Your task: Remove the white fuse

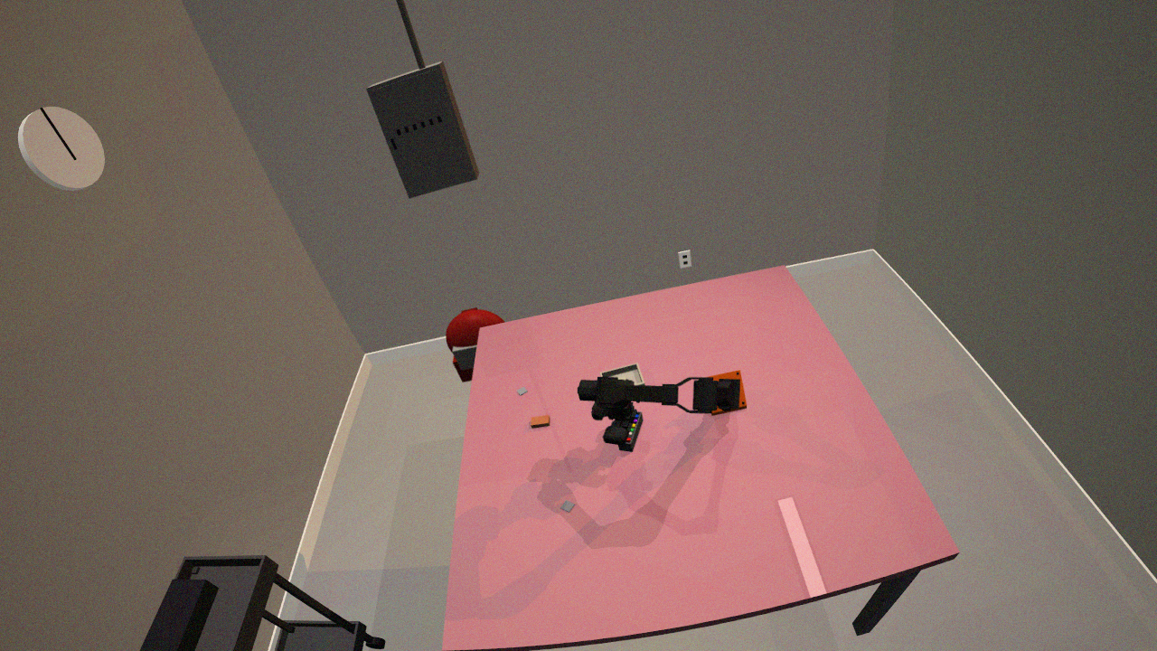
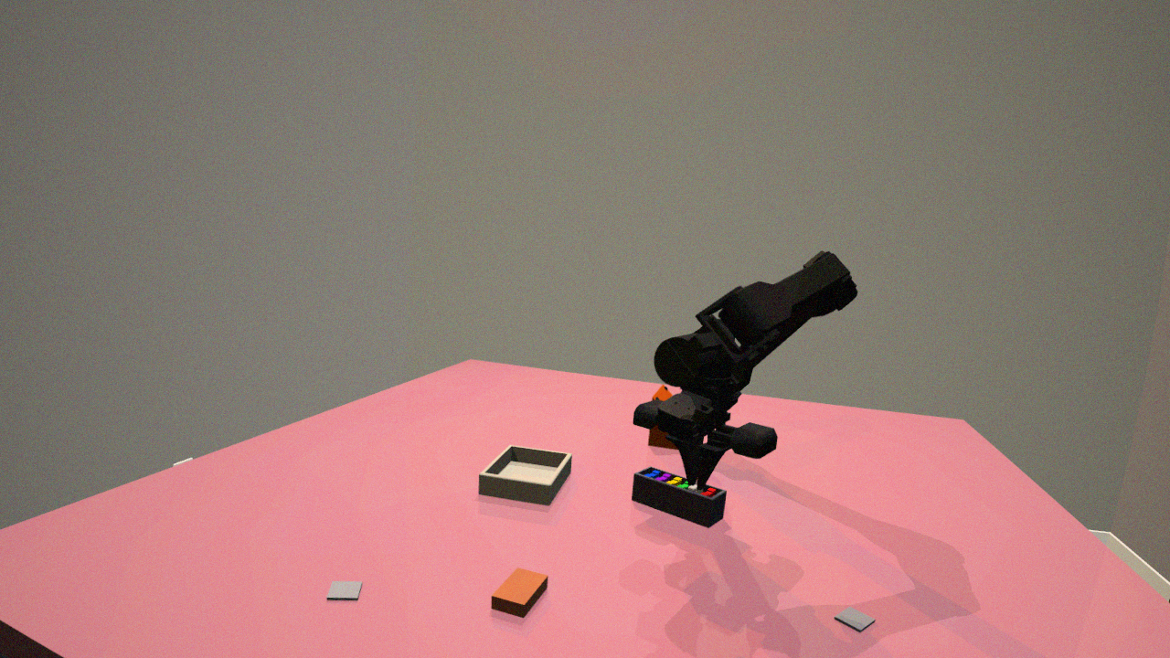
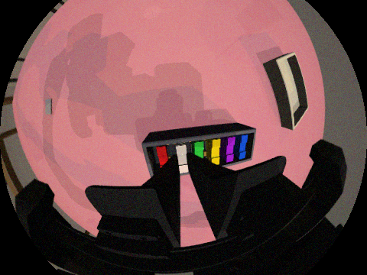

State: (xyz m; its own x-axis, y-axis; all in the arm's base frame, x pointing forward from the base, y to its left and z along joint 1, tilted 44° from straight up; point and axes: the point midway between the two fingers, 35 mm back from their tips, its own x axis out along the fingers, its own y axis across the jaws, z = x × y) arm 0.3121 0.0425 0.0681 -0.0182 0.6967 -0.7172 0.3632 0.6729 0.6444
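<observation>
Now: gripper tip 240 mm to the left of the tray and 40 mm above it. The rest, counted from my gripper tip: white fuse: 10 mm below.
</observation>
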